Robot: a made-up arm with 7 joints.
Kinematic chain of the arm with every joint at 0, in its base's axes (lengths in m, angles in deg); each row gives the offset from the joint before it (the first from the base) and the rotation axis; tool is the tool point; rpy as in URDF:
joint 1: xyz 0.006 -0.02 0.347 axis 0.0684 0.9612 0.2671
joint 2: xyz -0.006 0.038 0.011 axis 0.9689 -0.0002 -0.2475
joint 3: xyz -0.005 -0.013 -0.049 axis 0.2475 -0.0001 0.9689
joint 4: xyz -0.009 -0.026 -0.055 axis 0.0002 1 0
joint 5: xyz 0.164 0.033 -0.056 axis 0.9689 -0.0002 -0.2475
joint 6: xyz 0.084 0.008 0.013 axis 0.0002 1 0
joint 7: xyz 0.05 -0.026 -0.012 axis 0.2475 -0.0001 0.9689
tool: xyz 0.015 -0.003 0.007 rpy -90 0 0
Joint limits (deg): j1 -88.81..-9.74 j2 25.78..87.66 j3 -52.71..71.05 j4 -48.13..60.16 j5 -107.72..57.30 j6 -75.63..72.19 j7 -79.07..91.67
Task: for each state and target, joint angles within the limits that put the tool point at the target. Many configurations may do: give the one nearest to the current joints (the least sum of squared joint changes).
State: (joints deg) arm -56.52 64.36 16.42 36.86 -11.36 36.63 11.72
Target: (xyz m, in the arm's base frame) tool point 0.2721 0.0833 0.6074
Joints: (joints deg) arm -84.91 57.83 4.07 22.68 -11.29 28.22 11.07
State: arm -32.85 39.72 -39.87 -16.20 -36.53 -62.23 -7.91
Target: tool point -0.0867 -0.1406 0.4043
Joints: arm -87.45 32.24 -52.71 -48.13 -3.74 -73.24 -11.60
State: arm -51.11 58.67 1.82 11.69 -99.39 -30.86 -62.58
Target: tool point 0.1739 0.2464 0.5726
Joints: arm -58.63 68.93 24.66 25.07 -104.10 -33.17 -61.36
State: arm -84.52 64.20 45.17 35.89 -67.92 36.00 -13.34
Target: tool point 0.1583 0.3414 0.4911
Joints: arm -74.61 58.31 64.55 42.53 -69.78 35.47 -13.53
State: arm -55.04 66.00 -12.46 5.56 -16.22 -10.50 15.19
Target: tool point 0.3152 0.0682 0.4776
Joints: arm -40.52 66.74 5.93 9.75 -19.53 -17.43 16.28
